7 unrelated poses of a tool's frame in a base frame.
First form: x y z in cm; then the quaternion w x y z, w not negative.
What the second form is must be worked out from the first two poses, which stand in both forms.
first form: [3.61 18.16 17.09 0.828 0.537 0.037 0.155]
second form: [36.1 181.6 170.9 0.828 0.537 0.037 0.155]
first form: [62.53 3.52 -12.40 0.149 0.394 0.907 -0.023]
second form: [625.3 35.2 -124.0 0.149 0.394 0.907 -0.023]
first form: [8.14 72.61 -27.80 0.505 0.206 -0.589 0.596]
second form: [81.4 726.1 -278.0 0.505 0.206 -0.589 0.596]
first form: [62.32 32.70 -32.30 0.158 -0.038 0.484 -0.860]
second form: [623.2 327.0 -323.0 0.158 -0.038 0.484 -0.860]
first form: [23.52 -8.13 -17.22 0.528 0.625 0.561 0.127]
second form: [235.2 -81.3 -172.2 0.528 0.625 0.561 0.127]
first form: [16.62 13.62 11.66 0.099 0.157 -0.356 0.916]
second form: [166.2 136.2 116.6 0.099 0.157 -0.356 0.916]
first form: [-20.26 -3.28 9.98 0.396 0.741 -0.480 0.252]
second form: [-202.6 -32.8 99.8 0.396 0.741 -0.480 0.252]
